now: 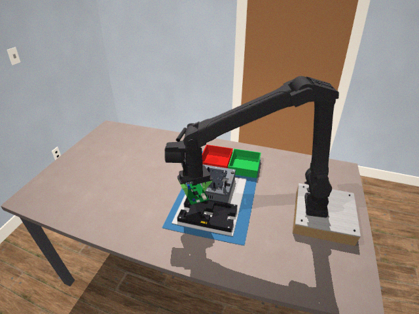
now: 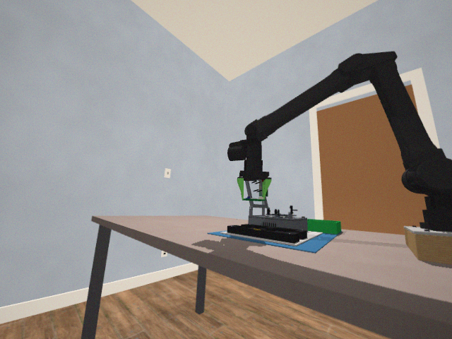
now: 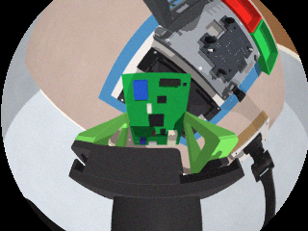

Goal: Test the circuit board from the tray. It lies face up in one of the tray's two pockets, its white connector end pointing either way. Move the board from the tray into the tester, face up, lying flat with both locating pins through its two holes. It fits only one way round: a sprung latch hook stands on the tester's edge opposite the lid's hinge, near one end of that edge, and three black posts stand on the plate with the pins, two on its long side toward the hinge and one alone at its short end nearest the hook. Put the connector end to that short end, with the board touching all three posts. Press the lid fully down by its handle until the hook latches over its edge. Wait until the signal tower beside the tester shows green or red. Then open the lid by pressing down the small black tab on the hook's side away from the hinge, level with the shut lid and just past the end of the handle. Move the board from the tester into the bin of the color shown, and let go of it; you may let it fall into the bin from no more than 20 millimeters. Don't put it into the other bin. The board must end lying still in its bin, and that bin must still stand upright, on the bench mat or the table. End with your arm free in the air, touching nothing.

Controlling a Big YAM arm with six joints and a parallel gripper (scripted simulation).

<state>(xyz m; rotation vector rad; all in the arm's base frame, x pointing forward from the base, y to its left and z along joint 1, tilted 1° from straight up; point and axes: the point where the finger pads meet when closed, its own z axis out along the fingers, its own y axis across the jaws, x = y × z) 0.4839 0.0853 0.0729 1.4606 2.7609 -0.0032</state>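
My gripper is now right at the green circuit board. Round my hand: red bin (370 mm to the right, 110 mm below, 10 mm behind); then tester plate (160 mm to the right, 50 mm below, 40 mm behind); then tester lid (170 mm to the right, 80 mm ahead, 60 mm above).
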